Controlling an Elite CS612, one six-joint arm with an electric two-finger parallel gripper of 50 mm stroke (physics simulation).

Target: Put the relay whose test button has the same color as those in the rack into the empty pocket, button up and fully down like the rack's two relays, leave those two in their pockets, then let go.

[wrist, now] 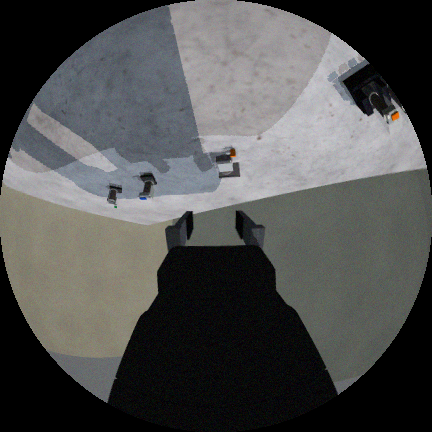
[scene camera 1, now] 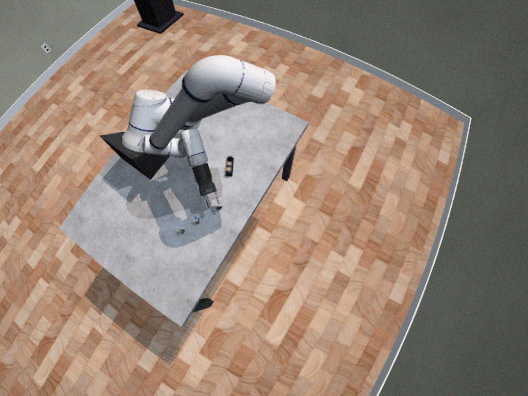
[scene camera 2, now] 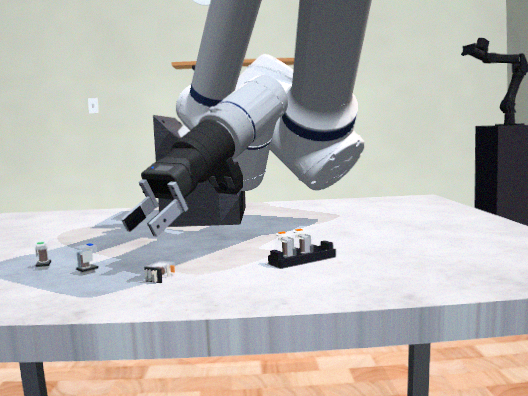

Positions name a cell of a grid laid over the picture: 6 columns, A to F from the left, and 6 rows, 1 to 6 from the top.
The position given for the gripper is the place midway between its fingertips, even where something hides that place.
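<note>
Scene camera 2 shows the gripper (scene camera 2: B4). The gripper is visible in the wrist view (wrist: C4) as well.
</note>
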